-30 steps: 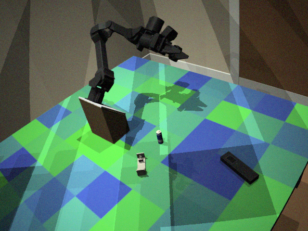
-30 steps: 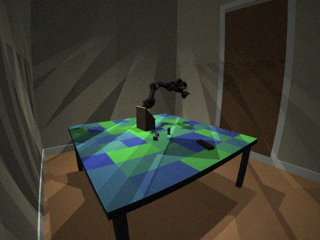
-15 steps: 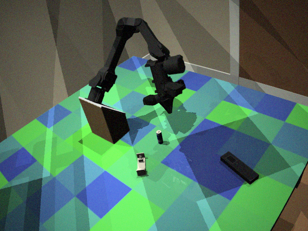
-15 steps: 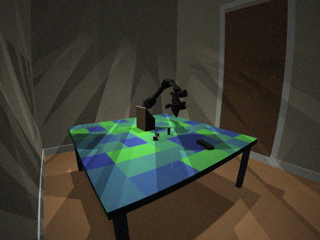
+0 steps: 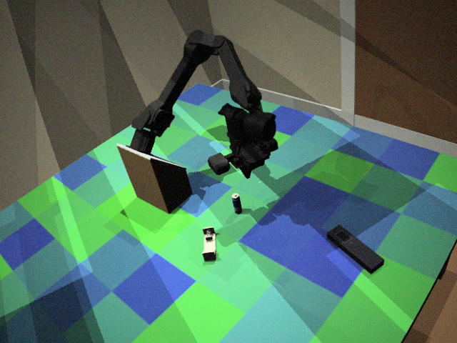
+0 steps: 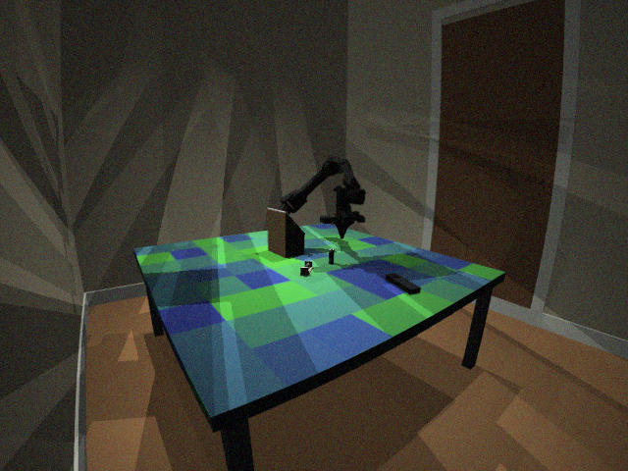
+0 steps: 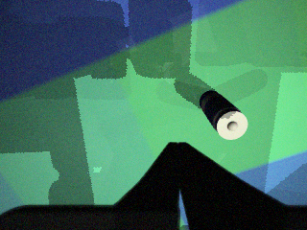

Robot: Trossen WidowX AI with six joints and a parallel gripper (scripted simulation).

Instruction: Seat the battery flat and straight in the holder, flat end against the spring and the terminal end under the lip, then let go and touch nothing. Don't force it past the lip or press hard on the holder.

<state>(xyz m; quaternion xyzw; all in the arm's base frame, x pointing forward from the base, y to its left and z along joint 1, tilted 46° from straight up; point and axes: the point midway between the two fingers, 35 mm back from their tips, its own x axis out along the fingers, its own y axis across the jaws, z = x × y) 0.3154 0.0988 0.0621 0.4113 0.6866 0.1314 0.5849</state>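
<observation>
Right now the battery is 20 mm behind my gripper tip, 40 mm to the right of it and 80 mm below it. The rest, counted from my gripper tip: black bar (330 mm ahead, 100 mm below).
</observation>
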